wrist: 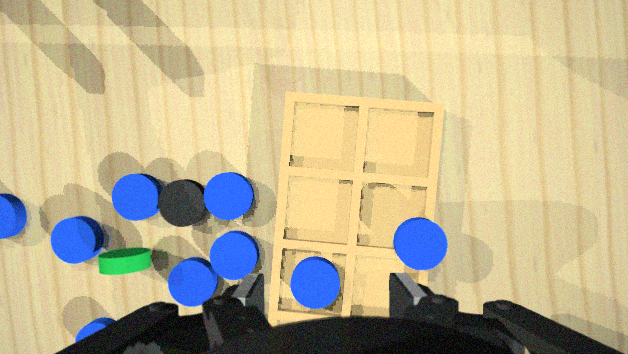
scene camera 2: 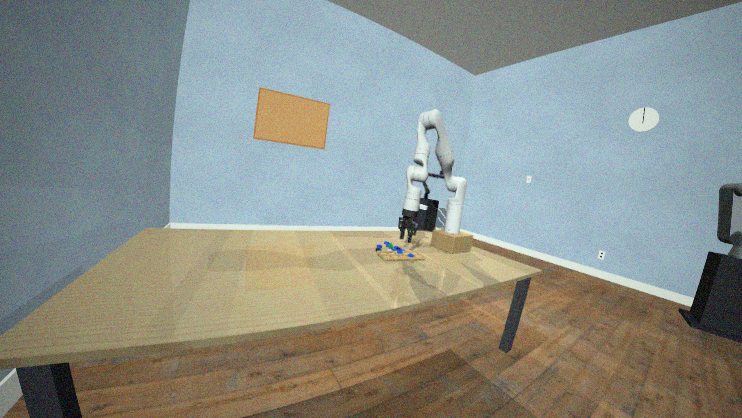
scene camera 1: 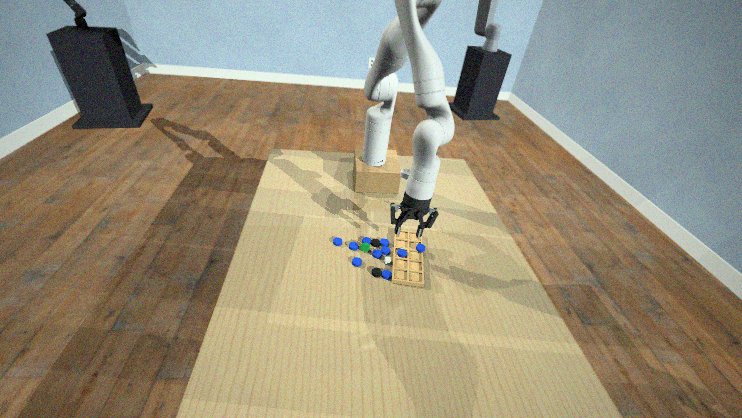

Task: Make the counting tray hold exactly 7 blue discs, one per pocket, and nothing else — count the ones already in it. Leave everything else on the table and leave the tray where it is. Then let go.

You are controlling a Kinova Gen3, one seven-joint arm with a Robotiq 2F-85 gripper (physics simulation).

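The wooden counting tray (scene camera 1: 408,284) (wrist: 364,101) has two columns of pockets. One blue disc (scene camera 1: 401,252) (wrist: 315,282) lies in the left column, in the third pocket from the top of the wrist view. Another blue disc (scene camera 1: 420,248) (wrist: 420,243) lies across the tray's right wall, not down in a pocket. My gripper (scene camera 1: 408,233) (scene camera 2: 405,239) (wrist: 326,295) is open and empty, above the tray. Several loose blue discs lie left of the tray, among them one disc (scene camera 1: 337,241) far left and one disc (scene camera 1: 386,274) near the tray's corner. The gripper hides the tray's lower part in the wrist view.
A black disc (scene camera 1: 375,242) (wrist: 181,202) lies between two blue ones. A green disc (scene camera 1: 365,247) (wrist: 125,261) stands on edge in the wrist view. Another black disc (scene camera 1: 376,272) and a small white piece (scene camera 1: 387,260) lie left of the tray.
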